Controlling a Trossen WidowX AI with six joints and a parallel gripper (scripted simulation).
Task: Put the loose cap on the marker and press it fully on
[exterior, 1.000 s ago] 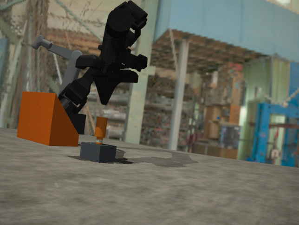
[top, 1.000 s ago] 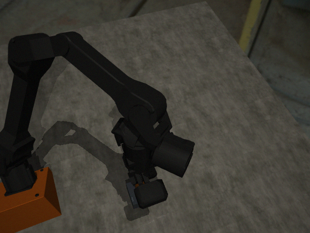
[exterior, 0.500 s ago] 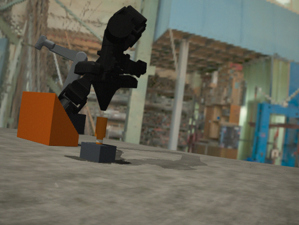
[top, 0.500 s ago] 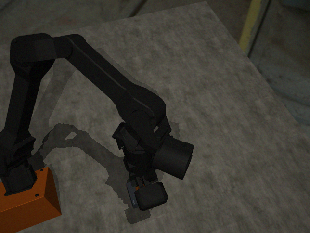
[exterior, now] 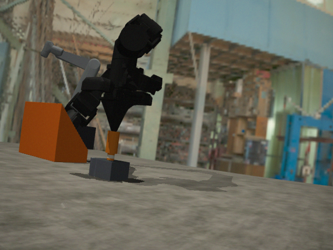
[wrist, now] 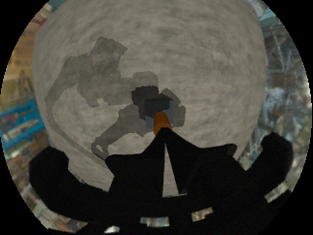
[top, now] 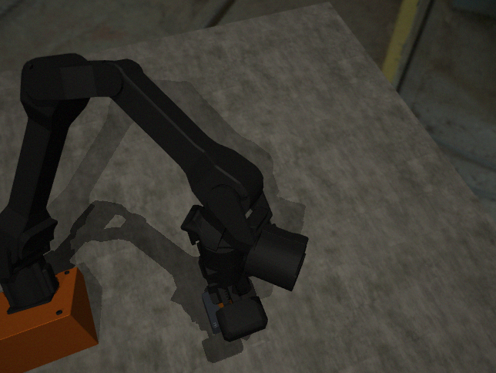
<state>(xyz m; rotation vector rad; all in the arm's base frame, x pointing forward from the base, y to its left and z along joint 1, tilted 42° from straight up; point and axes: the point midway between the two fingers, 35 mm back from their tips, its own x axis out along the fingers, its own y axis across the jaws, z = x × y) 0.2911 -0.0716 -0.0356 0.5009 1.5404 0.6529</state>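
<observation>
My gripper tip is now 2 cm above the orange cap. From my gripper tip the other things lie so: holder block (8 cm below); then pale band (6 cm below).
</observation>
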